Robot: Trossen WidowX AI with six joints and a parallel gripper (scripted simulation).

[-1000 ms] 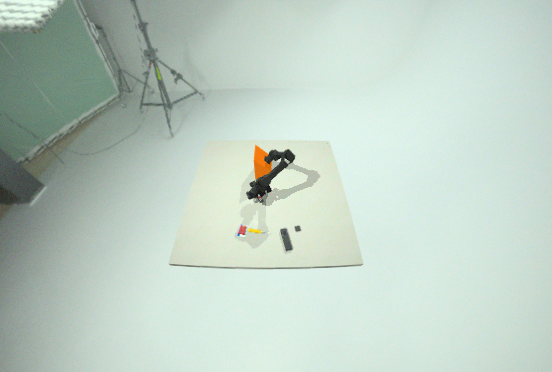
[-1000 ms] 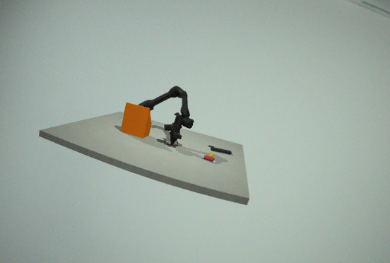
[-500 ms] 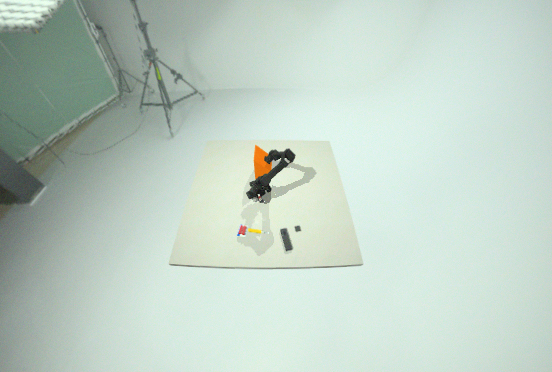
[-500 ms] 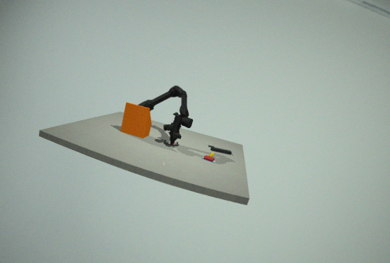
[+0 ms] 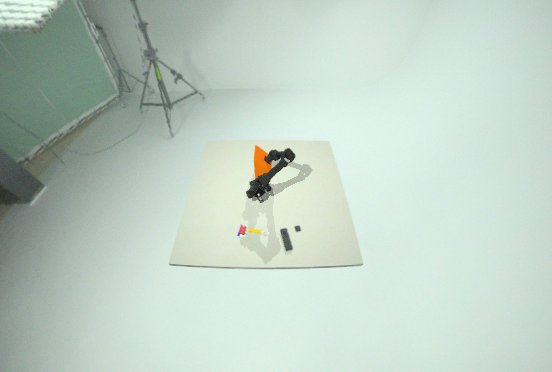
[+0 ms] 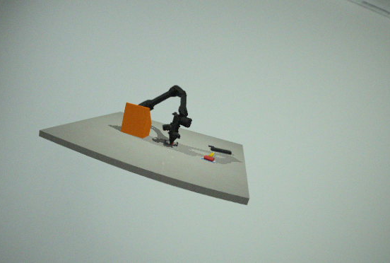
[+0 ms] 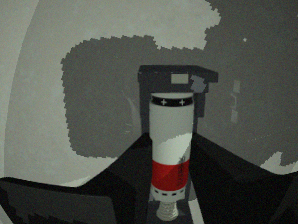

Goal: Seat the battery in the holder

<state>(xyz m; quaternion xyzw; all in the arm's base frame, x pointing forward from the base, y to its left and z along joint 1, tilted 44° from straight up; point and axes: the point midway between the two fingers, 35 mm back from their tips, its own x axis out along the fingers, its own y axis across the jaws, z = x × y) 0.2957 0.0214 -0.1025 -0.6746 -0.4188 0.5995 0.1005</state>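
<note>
Right now my gripper tip is 1 cm below the white battery. Round my gripper tip: black battery door: 27 cm ahead, 29 cm to the left, 1 cm below; black remote: 36 cm ahead, 20 cm to the left, 1 cm above.
</note>
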